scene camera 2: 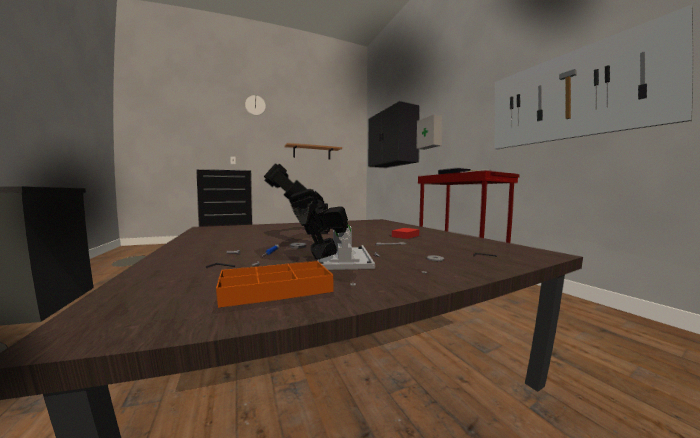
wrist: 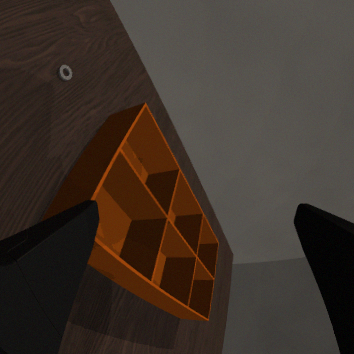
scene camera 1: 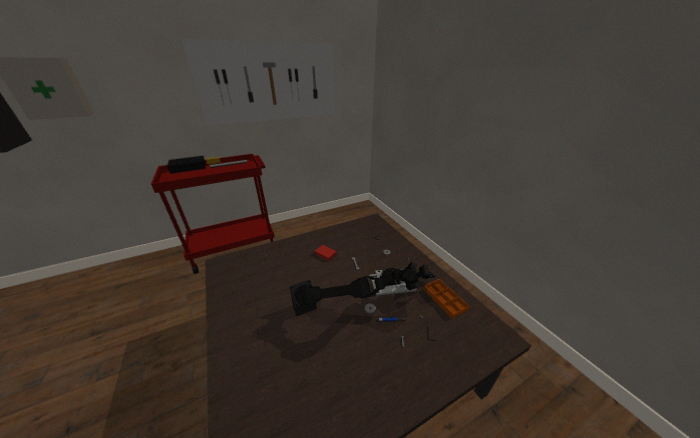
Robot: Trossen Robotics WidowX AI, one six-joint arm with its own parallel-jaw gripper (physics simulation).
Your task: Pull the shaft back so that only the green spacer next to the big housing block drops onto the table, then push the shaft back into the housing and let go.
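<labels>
On an orange compartment tray, (scene camera 2: 239, 286) and (wrist: 210, 227) are the same spot.
</labels>
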